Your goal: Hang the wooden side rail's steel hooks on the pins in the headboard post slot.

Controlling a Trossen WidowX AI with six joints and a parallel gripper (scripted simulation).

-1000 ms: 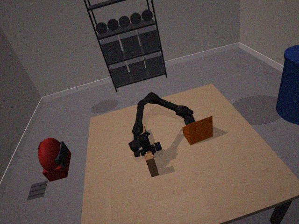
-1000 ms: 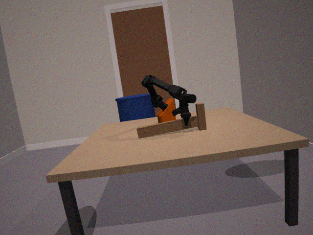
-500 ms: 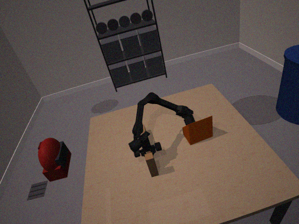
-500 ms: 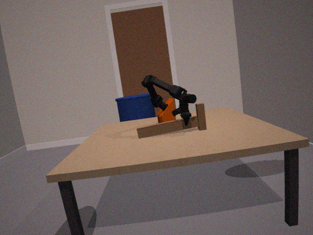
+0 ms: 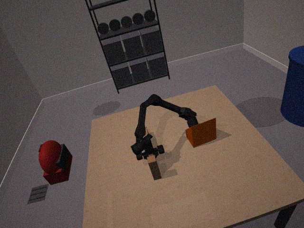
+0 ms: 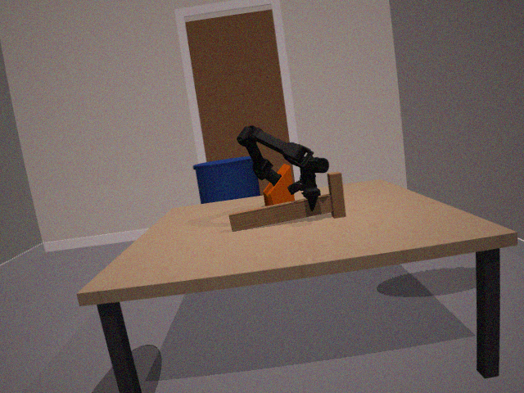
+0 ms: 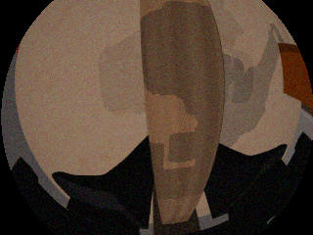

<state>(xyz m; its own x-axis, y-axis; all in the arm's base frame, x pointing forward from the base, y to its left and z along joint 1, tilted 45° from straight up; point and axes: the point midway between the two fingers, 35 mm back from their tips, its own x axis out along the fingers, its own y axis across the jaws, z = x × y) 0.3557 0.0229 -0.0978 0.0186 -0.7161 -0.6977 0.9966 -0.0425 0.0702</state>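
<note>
Now: gripper tip 1 cm short of the headboard post, 11 cm to the right of it and 4 cm below it.
</note>
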